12 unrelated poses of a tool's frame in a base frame.
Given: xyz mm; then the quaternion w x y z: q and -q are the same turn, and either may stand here.
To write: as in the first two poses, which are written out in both.
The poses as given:
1: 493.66 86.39 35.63 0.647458 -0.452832 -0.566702 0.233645
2: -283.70 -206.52 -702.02 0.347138 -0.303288 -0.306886 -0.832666
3: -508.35 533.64 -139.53 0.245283 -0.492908 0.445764 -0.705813
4: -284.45 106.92 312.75 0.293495 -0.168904 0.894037 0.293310
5: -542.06 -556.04 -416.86 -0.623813 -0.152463 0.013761 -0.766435
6: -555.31 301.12 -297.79 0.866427 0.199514 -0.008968 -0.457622
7: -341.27 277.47 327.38 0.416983 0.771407 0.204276 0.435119
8: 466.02 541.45 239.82 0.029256 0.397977 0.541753 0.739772
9: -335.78 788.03 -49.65 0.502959 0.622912 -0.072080 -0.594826
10: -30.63 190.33 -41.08 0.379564 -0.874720 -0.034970 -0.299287
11: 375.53 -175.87 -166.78 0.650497 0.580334 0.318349 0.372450
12: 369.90 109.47 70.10 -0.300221 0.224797 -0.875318 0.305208
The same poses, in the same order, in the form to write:
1: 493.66 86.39 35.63 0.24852 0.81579 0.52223 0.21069 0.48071 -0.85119
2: -283.70 -206.52 -702.02 -0.57502 -0.39195 0.71814 0.76425 -0.57063 0.30050
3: -508.35 533.64 -139.53 -0.39376 -0.78569 0.47713 -0.09319 -0.48226 -0.87106
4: -284.45 106.92 312.75 -0.77066 -0.12984 -0.62387 -0.47418 0.77088 0.42531
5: -542.06 -556.04 -416.86 -0.17522 0.95203 0.25087 -0.96042 -0.22134 0.16912
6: -555.31 301.12 -297.79 0.58100 -0.79657 -0.16706 0.78941 0.50155 0.35394
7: -341.27 277.47 327.38 0.53789 0.67803 0.50095 -0.04771 -0.56879 0.82110
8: 466.02 541.45 239.82 -0.68152 0.47450 0.55713 0.38792 -0.41130 0.82483
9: -335.78 788.03 -49.65 0.28197 -0.68814 -0.66854 0.50855 -0.48367 0.71235
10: -30.63 190.33 -41.08 0.81841 -0.16602 0.55013 0.28838 -0.70942 -0.64309
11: 375.53 -175.87 -166.78 0.51987 0.85405 0.01812 -0.11506 0.04899 0.99215
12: 369.90 109.47 70.10 -0.71867 -0.57680 -0.38836 -0.21028 0.71263 -0.66929
